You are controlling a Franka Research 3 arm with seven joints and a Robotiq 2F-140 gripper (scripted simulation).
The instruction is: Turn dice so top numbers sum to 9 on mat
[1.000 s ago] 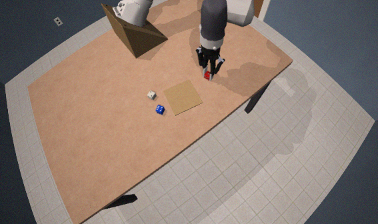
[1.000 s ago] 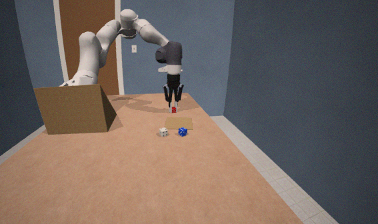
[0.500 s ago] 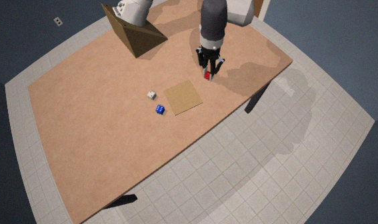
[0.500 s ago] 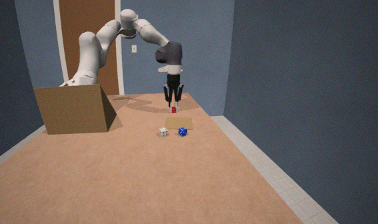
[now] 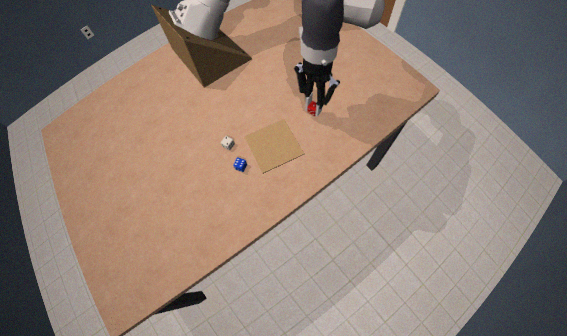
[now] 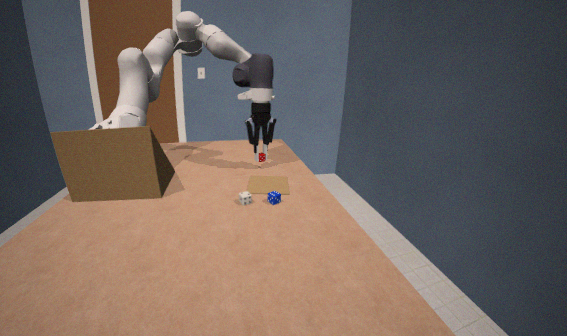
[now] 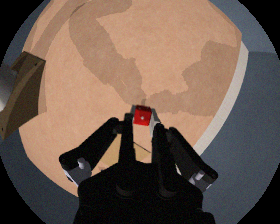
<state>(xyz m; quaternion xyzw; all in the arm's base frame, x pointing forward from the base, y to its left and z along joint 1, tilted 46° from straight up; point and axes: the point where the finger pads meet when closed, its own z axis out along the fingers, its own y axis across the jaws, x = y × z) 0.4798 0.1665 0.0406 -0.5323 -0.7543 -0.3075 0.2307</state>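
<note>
My hand is 1 cm short of the tan mat, 16 cm to the left of it and 7 cm above it. From my hand the other things lie so: white die (8 cm behind, 28 cm to the right, 5 cm below); blue die (1 cm ahead, 28 cm to the right, 5 cm below); red die (2 cm below).
</note>
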